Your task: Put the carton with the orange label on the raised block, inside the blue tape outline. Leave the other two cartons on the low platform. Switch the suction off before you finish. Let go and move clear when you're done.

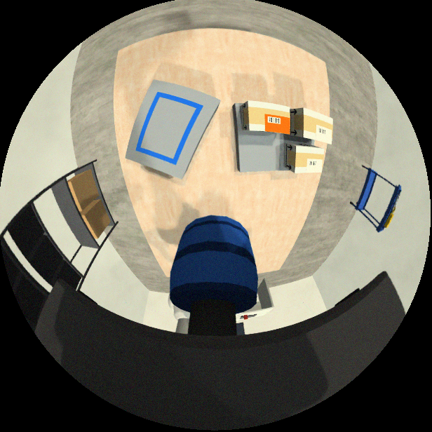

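Note:
The carton with the orange label [267,111] stands upright at the back left of the low grey platform [257,154]. A second carton [314,122] is close beside it on the right, and a third carton [304,159] stands nearer, at the platform's right side; both have white labels. The grey raised block [193,139] is to the left, turned at an angle, with the blue tape outline [148,121] on its top and no carton inside it. My blue suction cup [214,220] is nearer than the block and platform, apart from all three cartons, and holds nothing.
The block and platform rest on a light wooden table top [225,65]. A black-framed shelf rack with brown boxes [86,190] stands at the left. A blue cart [367,190] stands at the right. A grey and white box-like object [266,297] shows behind the cup.

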